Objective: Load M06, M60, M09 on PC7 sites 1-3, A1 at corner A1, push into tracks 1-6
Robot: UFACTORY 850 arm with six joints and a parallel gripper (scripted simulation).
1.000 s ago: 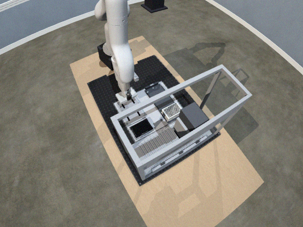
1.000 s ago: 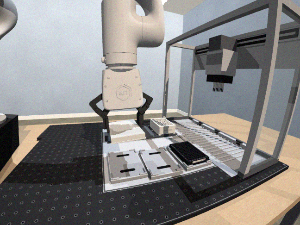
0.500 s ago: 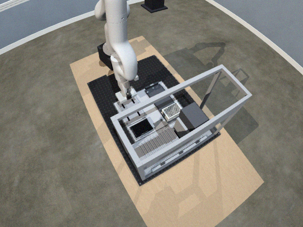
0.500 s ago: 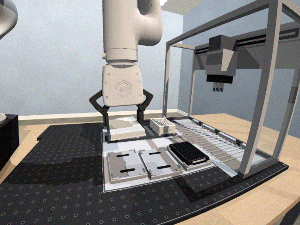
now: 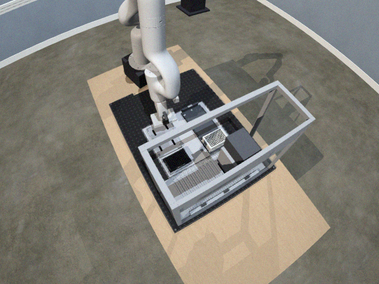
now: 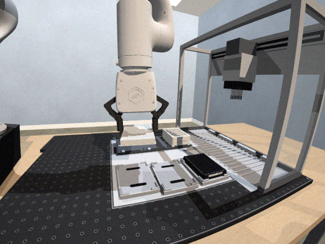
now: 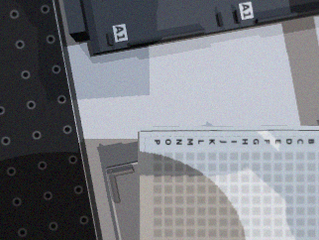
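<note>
My hand is 11 cm short of the dark carrier PC7, 20 cm to the right of it and 13 cm above it. Round my hand: black 96-well plate M06: 20 cm ahead, 4 cm to the right, 12 cm below; then nest S1: 1 cm behind, 3 cm to the right, 14 cm below; then nest S2: 9 cm ahead, 4 cm to the right, 14 cm below.
</note>
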